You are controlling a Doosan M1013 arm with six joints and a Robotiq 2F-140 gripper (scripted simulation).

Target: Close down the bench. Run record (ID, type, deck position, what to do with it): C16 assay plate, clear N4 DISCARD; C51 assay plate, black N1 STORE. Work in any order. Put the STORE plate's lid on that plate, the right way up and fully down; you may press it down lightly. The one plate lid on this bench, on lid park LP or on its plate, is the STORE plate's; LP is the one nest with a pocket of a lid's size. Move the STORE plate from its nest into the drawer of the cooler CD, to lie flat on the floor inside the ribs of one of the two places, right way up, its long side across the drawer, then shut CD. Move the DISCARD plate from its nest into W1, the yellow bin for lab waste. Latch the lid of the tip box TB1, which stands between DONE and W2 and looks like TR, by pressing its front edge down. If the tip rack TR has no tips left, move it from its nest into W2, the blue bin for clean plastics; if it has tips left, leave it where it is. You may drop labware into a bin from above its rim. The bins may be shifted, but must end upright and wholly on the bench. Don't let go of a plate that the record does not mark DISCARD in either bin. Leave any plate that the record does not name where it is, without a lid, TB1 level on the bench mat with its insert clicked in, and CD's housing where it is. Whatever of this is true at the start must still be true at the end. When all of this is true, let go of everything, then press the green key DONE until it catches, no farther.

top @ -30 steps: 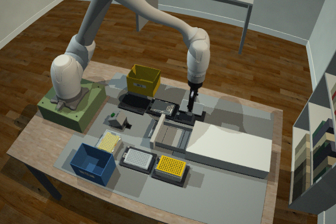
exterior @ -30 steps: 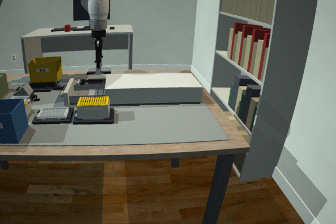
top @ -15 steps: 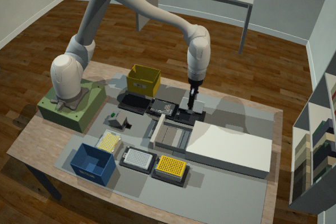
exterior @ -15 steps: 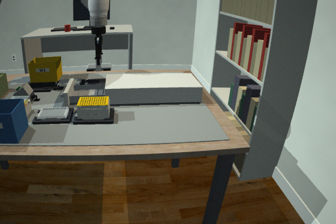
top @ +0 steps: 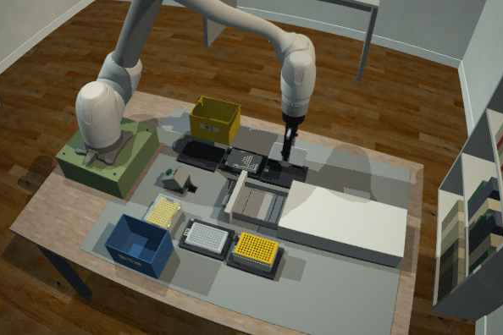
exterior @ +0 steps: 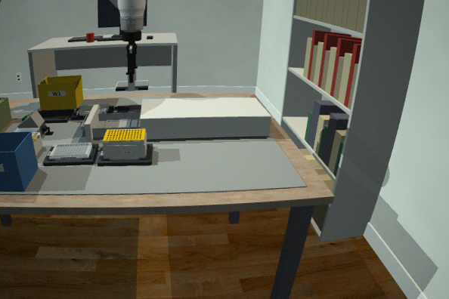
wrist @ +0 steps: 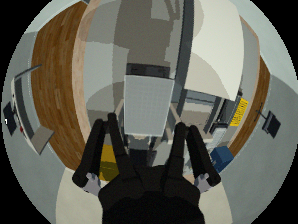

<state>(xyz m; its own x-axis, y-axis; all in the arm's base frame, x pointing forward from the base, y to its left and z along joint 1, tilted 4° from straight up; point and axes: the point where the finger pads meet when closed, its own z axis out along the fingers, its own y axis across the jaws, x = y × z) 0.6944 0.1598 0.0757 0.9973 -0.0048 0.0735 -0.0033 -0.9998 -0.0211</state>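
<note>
Right now my hand is 10 mm past the cooler drawer, 180 mm to the left of it and 110 mm above it. The rest, counted from my hand: cooler CD (120 mm ahead, 180 mm to the right, 100 mm below); black plate (20 mm below); grey plate lid (10 mm below).
</note>
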